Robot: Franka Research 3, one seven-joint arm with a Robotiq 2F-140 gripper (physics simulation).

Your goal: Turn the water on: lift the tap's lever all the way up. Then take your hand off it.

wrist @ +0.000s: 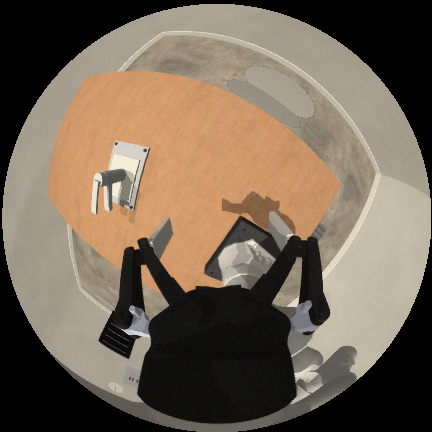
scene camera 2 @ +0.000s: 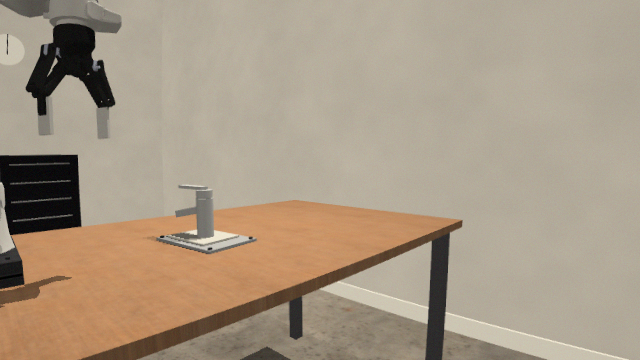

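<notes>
A grey tap stands upright on a square plate on the table. Its flat lever lies on top, close to level with a slight tilt, and points the same way as the spout below it, to the left in the scene view. My gripper is open and empty. It hangs with its fingers down, well above the tap's height and to the left of it in the scene view, apart from the lever.
The wooden table carries the tap and the arm's base, which is at the left edge of the scene view. A black drawer cabinet stands behind the table. A wall rises behind.
</notes>
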